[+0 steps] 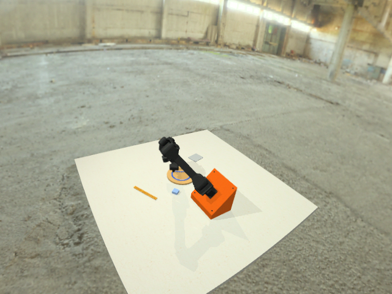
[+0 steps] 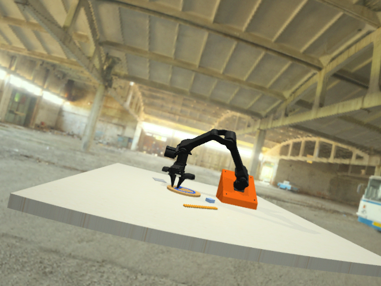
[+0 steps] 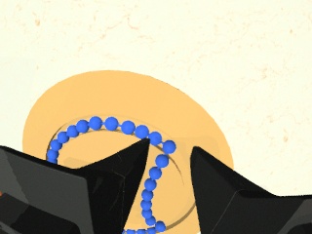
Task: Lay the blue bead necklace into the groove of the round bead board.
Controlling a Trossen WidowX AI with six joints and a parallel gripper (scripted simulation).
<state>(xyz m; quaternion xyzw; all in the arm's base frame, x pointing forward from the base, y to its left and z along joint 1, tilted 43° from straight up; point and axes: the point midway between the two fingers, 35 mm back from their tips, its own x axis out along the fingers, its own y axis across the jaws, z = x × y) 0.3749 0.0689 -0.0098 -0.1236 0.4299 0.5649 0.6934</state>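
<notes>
Right now my gripper tip is 60 mm past the round tan bead board, 30 mm to the left of it and 10 mm above it. The rest, counted from my gripper tip: flat grey tile: 100 mm ahead, 260 mm to the right, 20 mm below; then small light-blue block: 190 mm behind, 90 mm to the left, 10 mm below.
</notes>
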